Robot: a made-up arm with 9 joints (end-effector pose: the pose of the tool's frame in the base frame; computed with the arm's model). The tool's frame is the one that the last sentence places. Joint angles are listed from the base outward.
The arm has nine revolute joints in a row. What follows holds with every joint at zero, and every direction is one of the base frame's.
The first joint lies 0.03 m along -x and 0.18 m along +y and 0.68 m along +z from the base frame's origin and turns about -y.
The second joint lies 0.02 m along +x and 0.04 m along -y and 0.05 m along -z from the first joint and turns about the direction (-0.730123, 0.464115, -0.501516).
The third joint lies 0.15 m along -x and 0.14 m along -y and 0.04 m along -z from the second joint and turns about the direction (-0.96, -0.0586, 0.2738).
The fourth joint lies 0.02 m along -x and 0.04 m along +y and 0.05 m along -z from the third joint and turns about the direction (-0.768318, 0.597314, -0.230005).
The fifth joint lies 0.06 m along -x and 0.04 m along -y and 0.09 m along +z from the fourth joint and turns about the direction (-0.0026, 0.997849, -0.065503).
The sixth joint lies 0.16 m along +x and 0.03 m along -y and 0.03 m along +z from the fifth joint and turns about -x.
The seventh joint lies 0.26 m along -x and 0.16 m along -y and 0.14 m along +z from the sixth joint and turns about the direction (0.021, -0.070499, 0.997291).
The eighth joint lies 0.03 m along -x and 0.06 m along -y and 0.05 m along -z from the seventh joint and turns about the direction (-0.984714, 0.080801, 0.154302).
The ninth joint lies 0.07 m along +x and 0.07 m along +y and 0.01 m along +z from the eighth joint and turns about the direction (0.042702, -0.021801, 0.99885).
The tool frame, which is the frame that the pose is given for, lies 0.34 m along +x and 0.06 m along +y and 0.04 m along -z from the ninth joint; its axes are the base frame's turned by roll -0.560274, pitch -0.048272 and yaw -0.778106 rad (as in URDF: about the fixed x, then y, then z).
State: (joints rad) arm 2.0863 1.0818 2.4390 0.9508 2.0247 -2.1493 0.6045 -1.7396 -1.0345
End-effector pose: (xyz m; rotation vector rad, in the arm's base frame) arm -0.1322 0.1333 0.3819 1.0560 -2.2613 -0.6670
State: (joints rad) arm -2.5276 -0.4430 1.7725 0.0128 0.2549 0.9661 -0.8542 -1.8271 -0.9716
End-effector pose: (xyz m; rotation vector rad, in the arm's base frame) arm 0.3125 0.2276 0.6601 -1.0649 1.4297 -0.5206
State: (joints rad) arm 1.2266 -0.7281 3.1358 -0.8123 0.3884 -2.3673 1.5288 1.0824 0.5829
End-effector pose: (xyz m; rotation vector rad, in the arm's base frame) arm 0.0872 0.0518 0.1991 -1.5864 -2.2933 1.0132
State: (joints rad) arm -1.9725 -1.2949 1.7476 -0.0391 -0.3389 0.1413 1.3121 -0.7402 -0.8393
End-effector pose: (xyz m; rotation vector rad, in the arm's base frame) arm -0.2185 0.2058 0.8060 -0.7727 0.8155 0.6153
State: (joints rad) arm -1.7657 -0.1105 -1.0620 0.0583 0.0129 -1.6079 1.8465 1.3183 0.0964
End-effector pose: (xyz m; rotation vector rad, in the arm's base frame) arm 0.1674 -0.1725 0.9931 -0.7404 0.1996 -1.6084
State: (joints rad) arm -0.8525 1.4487 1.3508 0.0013 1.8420 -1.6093 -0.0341 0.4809 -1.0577
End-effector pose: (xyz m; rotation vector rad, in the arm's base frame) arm 0.0854 0.5829 1.1383 1.3035 0.9161 1.1578
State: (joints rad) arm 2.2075 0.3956 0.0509 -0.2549 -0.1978 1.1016 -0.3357 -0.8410 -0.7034
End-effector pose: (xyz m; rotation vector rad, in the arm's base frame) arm -0.2984 -0.1341 0.2640 1.9463 -1.5469 -1.4846
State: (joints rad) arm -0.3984 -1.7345 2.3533 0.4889 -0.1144 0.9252 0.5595 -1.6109 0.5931
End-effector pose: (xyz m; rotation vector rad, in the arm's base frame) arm -0.0354 0.6451 0.3827 -1.0110 -0.7535 -0.4271
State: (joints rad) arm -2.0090 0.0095 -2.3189 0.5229 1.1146 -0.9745 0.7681 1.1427 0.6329
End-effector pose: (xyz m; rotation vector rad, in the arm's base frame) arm 0.1392 -0.1035 0.7283 1.3354 1.7867 -1.3920
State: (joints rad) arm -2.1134 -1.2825 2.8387 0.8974 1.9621 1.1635 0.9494 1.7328 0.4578
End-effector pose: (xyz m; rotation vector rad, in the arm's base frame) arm -0.2419 0.1162 1.0866 0.2730 -1.3810 -1.7912
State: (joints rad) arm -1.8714 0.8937 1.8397 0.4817 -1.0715 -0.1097 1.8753 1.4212 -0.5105
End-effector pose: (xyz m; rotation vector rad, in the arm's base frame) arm 0.2196 0.0751 1.1039 2.0466 0.1154 1.6900
